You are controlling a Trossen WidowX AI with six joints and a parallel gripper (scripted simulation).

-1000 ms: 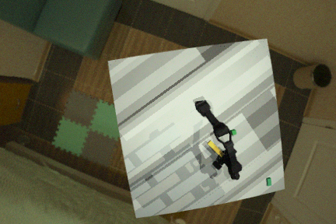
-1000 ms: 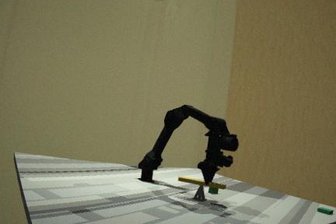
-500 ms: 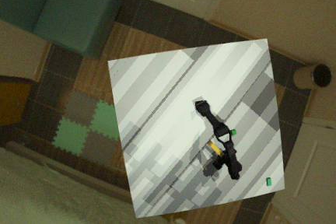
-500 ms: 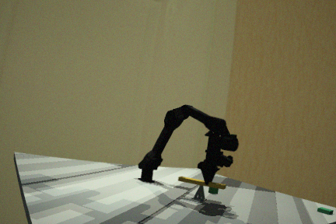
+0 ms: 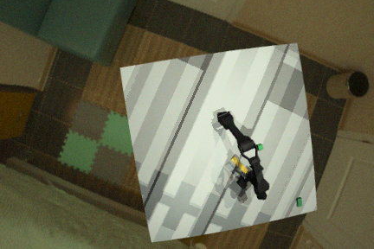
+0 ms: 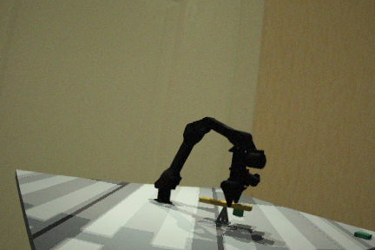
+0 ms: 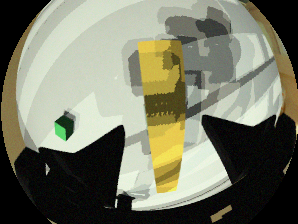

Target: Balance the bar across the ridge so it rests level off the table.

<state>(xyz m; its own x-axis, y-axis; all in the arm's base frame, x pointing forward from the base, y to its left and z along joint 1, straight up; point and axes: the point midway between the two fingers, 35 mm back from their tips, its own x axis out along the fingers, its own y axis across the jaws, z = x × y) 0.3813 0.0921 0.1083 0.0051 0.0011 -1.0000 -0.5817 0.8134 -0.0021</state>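
The yellow bar lies 2 cm behind my gripper tip and 2 cm to the right of it. Round my gripper tip: small green cube (13 cm behind, 14 cm to the left, 6 cm below).
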